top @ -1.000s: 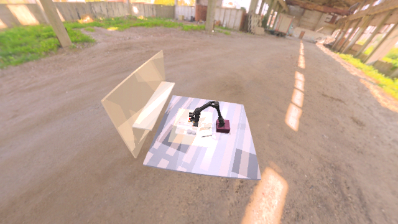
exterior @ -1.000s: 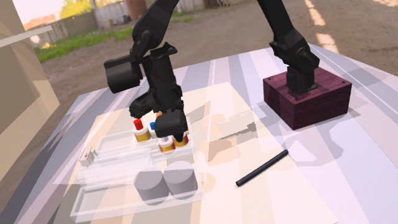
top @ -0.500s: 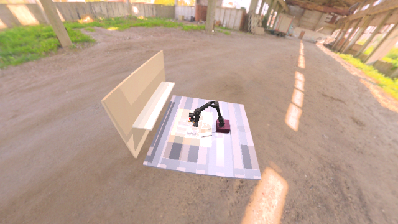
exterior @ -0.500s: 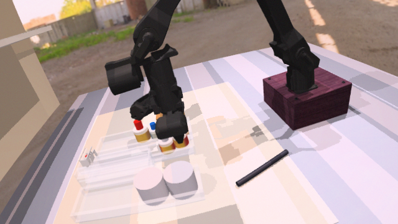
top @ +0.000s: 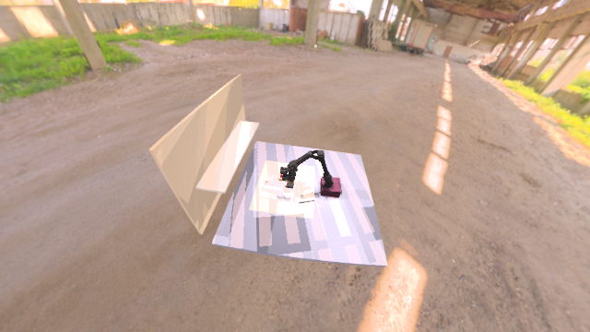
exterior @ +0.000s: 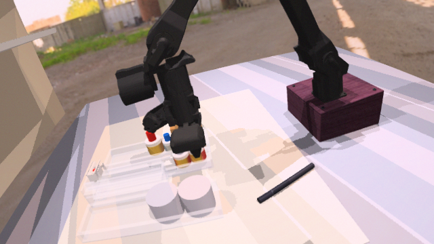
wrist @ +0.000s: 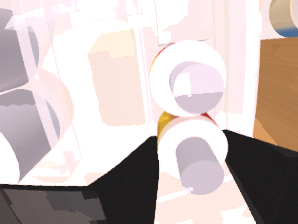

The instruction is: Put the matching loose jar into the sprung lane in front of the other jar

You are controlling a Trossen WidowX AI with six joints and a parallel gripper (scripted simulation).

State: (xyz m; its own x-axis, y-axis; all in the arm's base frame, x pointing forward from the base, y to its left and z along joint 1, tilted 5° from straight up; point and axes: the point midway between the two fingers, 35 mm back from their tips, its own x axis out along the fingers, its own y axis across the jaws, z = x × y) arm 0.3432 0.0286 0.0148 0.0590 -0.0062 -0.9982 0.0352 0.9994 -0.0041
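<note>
The clear lane lies 140 mm ahead of my gripper tip, 20 mm to the left of it and 20 mm below it. From my gripper tip the other things lie so: white pusher plate 140 mm ahead, 30 mm to the left, 10 mm above; then black rod 160 mm behind, 130 mm to the left, 30 mm below.
</note>
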